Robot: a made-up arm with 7 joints. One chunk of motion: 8 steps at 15 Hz.
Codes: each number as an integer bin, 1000 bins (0 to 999) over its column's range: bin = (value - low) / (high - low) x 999, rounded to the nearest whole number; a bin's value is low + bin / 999 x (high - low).
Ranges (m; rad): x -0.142..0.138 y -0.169..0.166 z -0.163..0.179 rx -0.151..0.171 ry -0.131..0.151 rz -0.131..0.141
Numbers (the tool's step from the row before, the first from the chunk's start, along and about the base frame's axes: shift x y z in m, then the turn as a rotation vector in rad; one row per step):
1: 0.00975 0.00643 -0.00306 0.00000 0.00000 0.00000
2: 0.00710 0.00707 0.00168 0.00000 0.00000 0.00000
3: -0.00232 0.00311 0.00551 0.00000 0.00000 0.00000
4: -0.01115 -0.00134 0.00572 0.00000 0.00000 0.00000
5: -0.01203 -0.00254 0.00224 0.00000 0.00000 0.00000
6: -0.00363 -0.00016 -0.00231 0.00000 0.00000 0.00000
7: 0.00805 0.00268 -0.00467 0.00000 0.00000 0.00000
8: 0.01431 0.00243 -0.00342 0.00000 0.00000 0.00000
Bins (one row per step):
1: 541 523 467 468 464 481
2: 532 525 481 468 464 481
3: 498 513 492 468 464 481
4: 467 500 493 468 464 481
5: 464 496 483 468 464 481
6: 494 503 469 468 464 481
7: 535 512 462 468 464 481
8: 558 511 466 468 464 481

